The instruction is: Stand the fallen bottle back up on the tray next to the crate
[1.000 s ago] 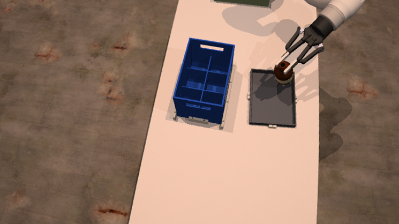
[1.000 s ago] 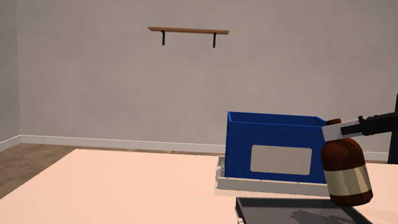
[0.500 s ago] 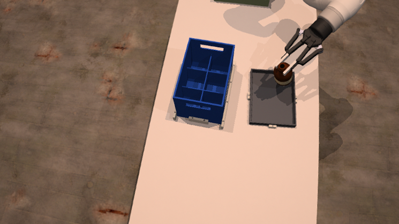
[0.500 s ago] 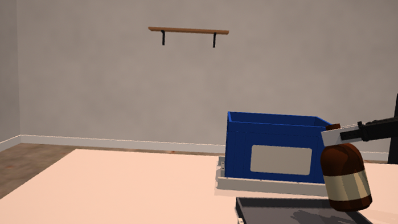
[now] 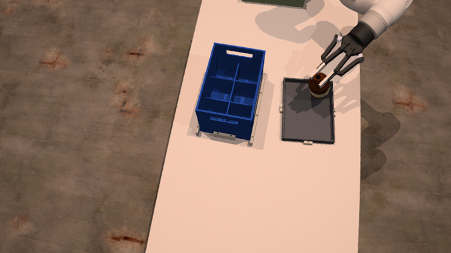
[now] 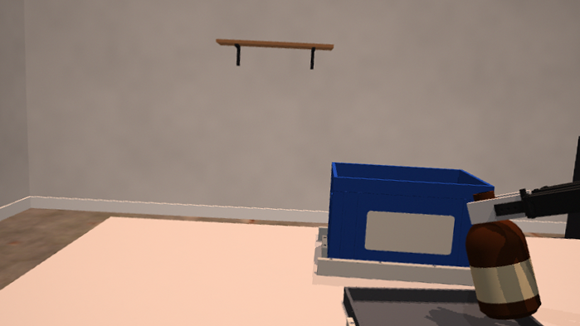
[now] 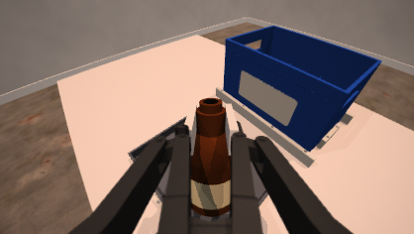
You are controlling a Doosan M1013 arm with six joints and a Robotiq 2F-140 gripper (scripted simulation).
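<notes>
My gripper is now 60 mm above the brown bottle. From my hand the other things lie so: blue crate 10 mm behind, 300 mm to the right, 100 mm below; then dark grey tray 40 mm ahead, 20 mm to the right, 170 mm below.
</notes>
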